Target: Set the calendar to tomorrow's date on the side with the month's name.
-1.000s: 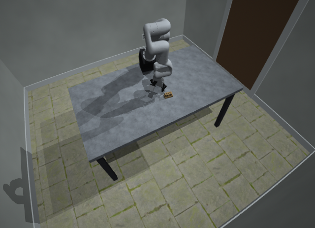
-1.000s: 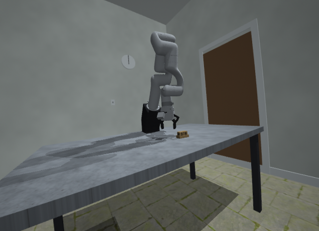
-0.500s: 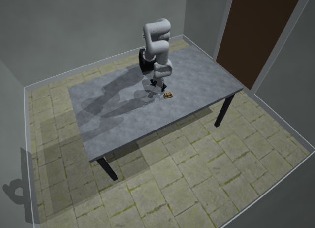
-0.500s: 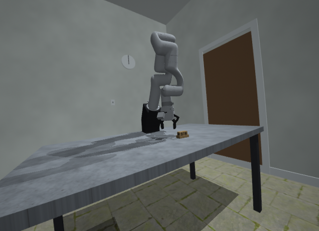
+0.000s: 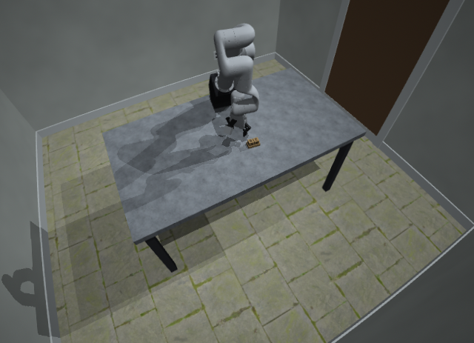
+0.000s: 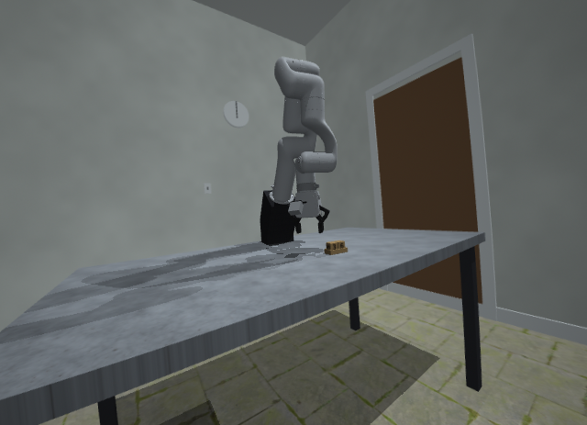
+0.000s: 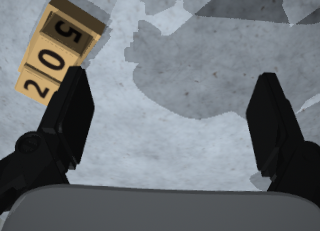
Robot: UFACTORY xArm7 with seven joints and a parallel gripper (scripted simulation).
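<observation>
Right now the wooden calendar tray is 8 cm below my hand, 7 cm ahead of it and 6 cm to the left of it.
</observation>
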